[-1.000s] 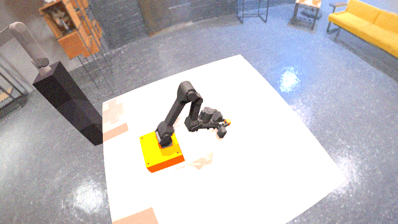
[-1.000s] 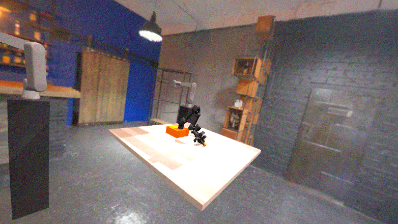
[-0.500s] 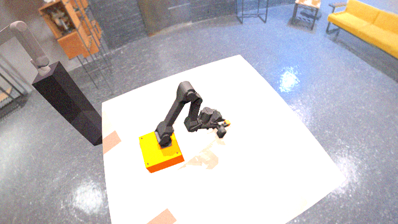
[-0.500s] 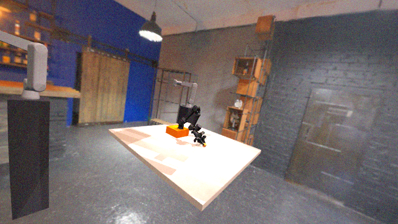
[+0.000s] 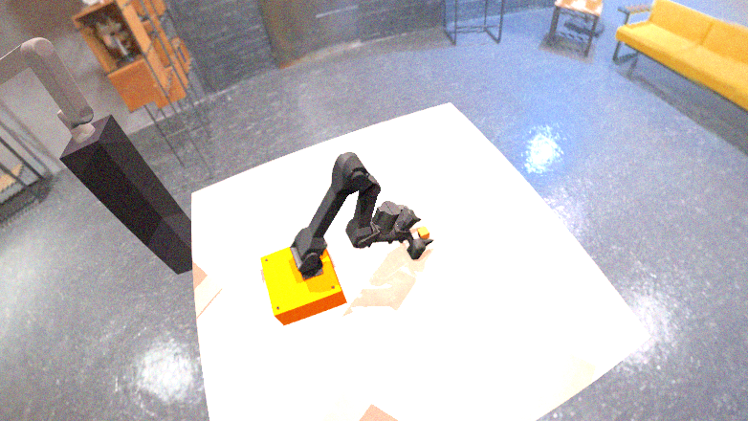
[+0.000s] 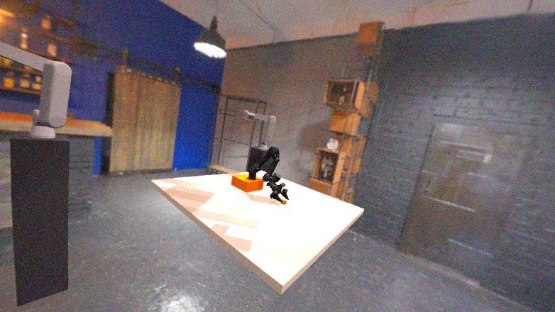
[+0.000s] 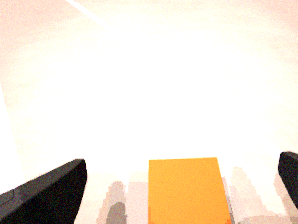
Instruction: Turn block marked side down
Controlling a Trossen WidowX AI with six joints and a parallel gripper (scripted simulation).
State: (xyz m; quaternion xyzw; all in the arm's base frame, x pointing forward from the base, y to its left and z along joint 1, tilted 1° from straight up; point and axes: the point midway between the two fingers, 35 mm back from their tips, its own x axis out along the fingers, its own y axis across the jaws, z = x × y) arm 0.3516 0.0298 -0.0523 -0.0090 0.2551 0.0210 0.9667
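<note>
Right now my gripper tip is 2 cm past the orange block and 1 cm above it.
</note>
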